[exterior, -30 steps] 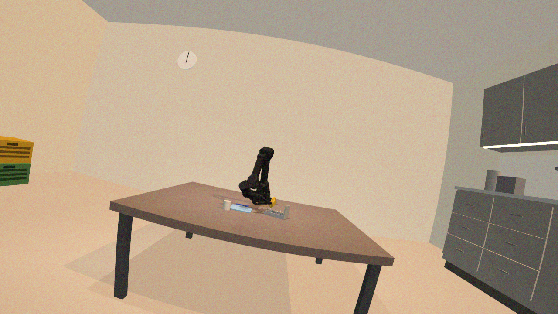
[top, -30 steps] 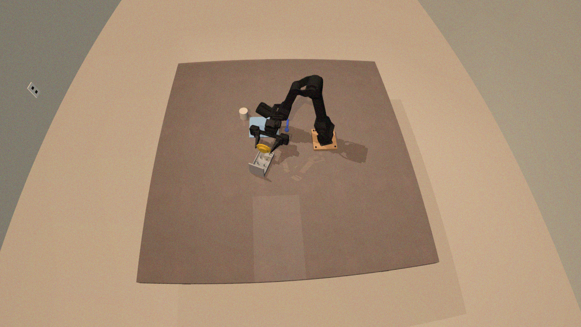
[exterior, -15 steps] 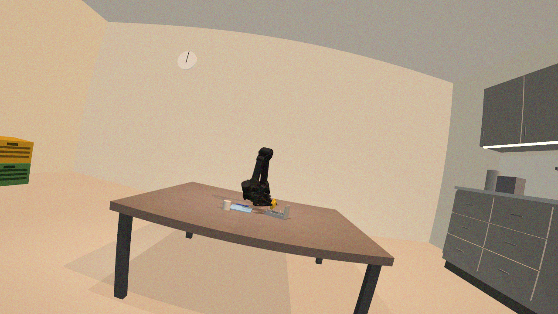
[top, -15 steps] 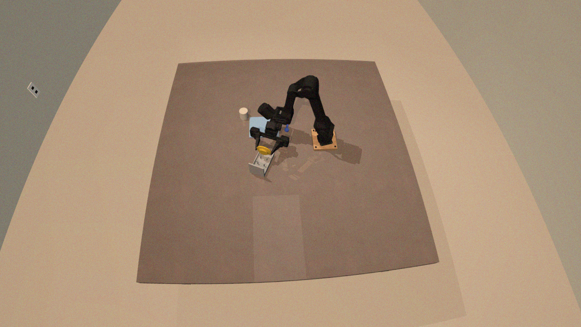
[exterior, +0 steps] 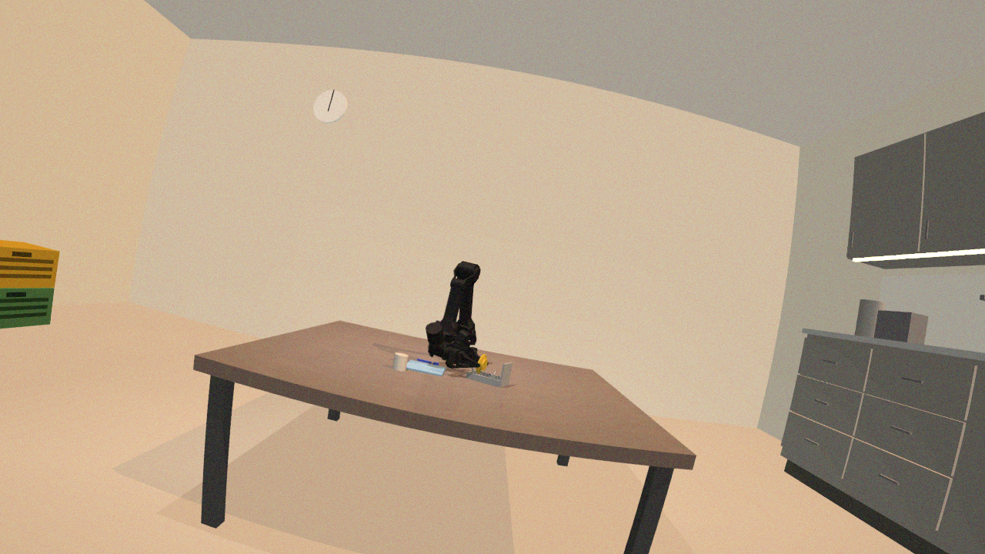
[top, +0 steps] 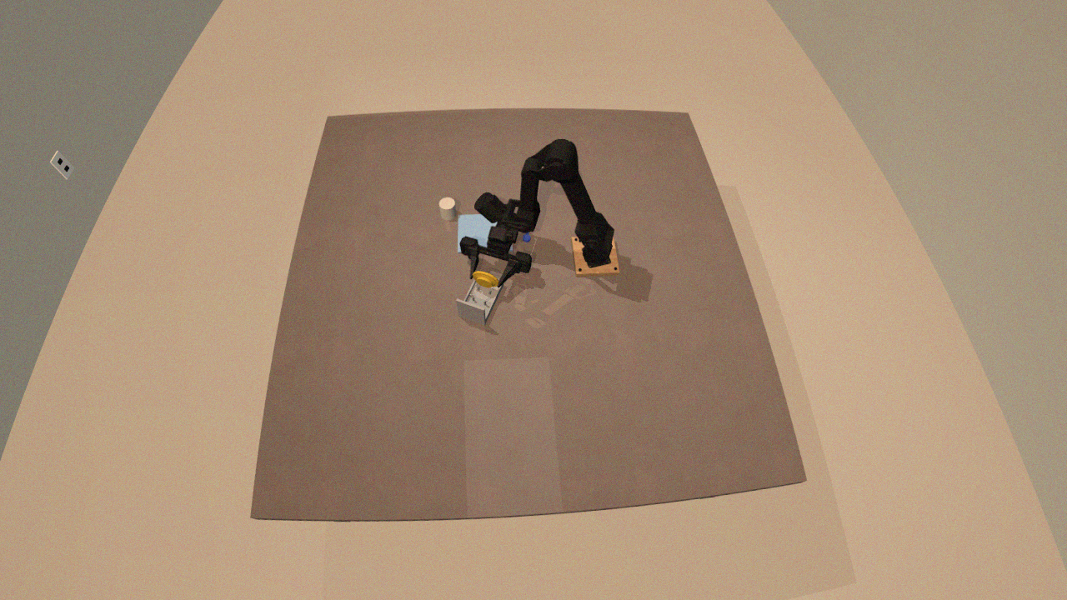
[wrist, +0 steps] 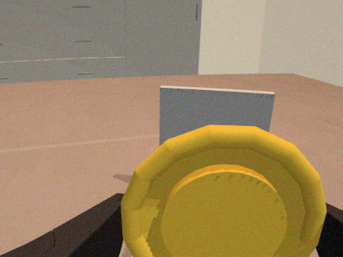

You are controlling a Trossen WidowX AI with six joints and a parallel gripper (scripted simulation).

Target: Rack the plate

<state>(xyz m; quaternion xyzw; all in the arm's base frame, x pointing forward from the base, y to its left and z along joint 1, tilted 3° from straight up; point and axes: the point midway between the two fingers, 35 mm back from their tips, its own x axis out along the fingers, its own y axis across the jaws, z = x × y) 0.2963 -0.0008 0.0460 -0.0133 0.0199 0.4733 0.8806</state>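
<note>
The yellow plate is 10 mm to the right of my gripper tip. Also, from my gripper tip: grey dish rack 10 mm ahead, 20 mm to the left, 30 mm below; then white cup 40 mm ahead, 280 mm to the right, 30 mm below; then blue spoon 160 mm behind, 160 mm to the right, 50 mm below.
</note>
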